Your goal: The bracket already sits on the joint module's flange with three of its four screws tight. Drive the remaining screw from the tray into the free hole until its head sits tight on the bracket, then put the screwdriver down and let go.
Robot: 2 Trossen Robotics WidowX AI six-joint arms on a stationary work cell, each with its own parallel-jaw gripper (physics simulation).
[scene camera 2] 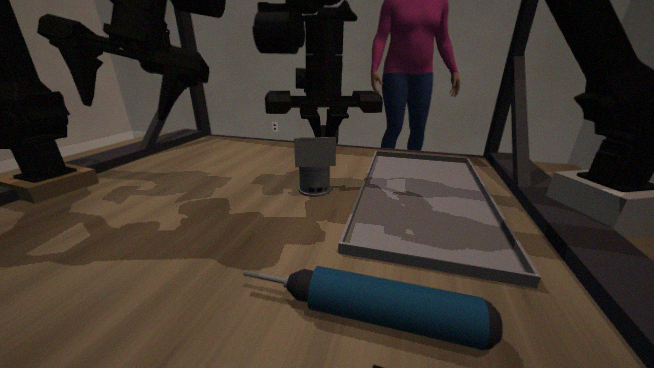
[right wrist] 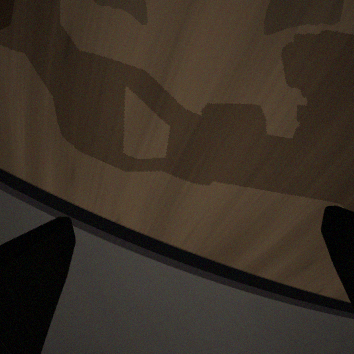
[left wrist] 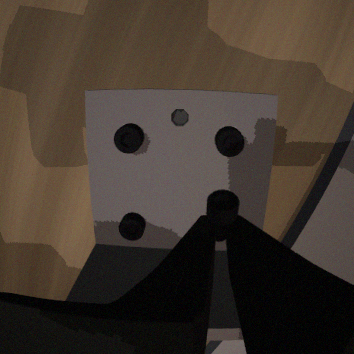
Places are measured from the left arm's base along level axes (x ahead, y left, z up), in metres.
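Pixels of known places: left gripper, between the fingertips: (scene camera 2: 323, 151) (left wrist: 218, 226); right gripper, between the fingertips: (scene camera 2: 124, 113) (right wrist: 200, 226); left arm's base, origin of its link: (scene camera 2: 615, 181); right arm's base, origin of its link: (scene camera 2: 46, 174).
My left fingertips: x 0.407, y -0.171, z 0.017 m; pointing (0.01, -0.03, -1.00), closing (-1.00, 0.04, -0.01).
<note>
For each thing: its top centre in the pictures, then the offset to it from my left fingertips. "pt": a spot on its surface instead.
- round joint module, centre of its top: (scene camera 2: 314, 158) dy -0.012, dx +0.014, dz -0.015 m
- fourth black screw, centre of its top: (left wrist: 223, 231) dy -0.006, dx +0.000, dz +0.014 m
- blue screwdriver, a spot on its surface: (scene camera 2: 397, 306) pt dy +0.310, dx -0.012, dz -0.045 m
- shallow grey tray, centre of its top: (scene camera 2: 423, 187) dy +0.047, dx -0.178, dz -0.063 m
The grey bracket (scene camera 2: 315, 152) (left wrist: 175, 175) sits on top of the round joint module (scene camera 2: 314, 179). Three black screw heads (left wrist: 129, 138) (left wrist: 229, 141) (left wrist: 132, 226) show on the bracket in the left wrist view. My left gripper (scene camera 2: 325, 133) (left wrist: 218, 226) is shut on a fourth black screw (left wrist: 222, 201), held upright at the fingertips over the bracket's lower right corner in that view. The hole beneath it and any contact are hidden. The blue screwdriver (scene camera 2: 397, 306) lies on the table at the front, its shaft pointing left. My right gripper (scene camera 2: 124, 109) (right wrist: 200, 226) is open and empty, raised at the left.
A shallow grey tray (scene camera 2: 440, 265) (left wrist: 325, 232) lies right of the joint module, behind the screwdriver. Dark frame posts (scene camera 2: 520, 95) and rails (scene camera 2: 565, 240) border the table. A person in a pink top (scene camera 2: 411, 40) stands behind the table. The right wrist view shows the table's dark edge (right wrist: 185, 252).
</note>
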